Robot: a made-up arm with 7 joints.
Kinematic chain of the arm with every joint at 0, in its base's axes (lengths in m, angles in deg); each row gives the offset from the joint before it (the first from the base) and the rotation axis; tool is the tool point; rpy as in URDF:
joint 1: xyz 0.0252 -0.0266 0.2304 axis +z
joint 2: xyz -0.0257 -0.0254 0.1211 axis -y
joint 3: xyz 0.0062 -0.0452 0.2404 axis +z
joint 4: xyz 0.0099 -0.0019 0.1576 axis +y
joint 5: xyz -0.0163 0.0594 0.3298 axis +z
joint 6: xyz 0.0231 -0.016 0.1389 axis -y
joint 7: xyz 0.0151 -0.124 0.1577 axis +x
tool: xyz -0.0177 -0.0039 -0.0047 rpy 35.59 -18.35 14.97
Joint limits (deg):
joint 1: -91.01..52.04
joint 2: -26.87..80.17
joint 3: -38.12..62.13
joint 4: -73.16..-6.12
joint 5: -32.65..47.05
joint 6: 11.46..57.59
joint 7: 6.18..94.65
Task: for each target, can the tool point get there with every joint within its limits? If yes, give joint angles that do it. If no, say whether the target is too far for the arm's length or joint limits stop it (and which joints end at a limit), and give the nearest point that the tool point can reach.
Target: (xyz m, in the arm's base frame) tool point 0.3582 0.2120 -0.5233
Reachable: no: joint limits stop it (at a limit: joint 1, joint 2, joint 4, joint 5, joint 7) | nearest point 0.1982 0.4757 -0.0992 | short by 0.524 m
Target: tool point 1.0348 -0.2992 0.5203
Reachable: no: joint limits stop it (at a limit: joint 1, joint 2, joint 3, joint 4, joint 6, joint 7) | nearest point 0.5378 -0.3391 0.8548 | short by 0.600 m
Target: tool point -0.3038 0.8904 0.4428
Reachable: yes | joints -77.53 62.17 -4.60 -31.52 2.84 30.28 73.95
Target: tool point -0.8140 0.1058 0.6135
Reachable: yes | joints -25.95 38.94 15.62 -43.95 -14.63 52.68 79.77
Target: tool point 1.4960 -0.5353 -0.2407
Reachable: no: too far | nearest point 0.2057 -0.7325 0.1657 | short by 1.367 m
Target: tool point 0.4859 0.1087 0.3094
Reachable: no: joint limits stop it (at a limit: joint 1, joint 3, joint 4, joint 5, joint 6, joint 7) | nearest point 0.3172 0.5436 0.1549 | short by 0.491 m
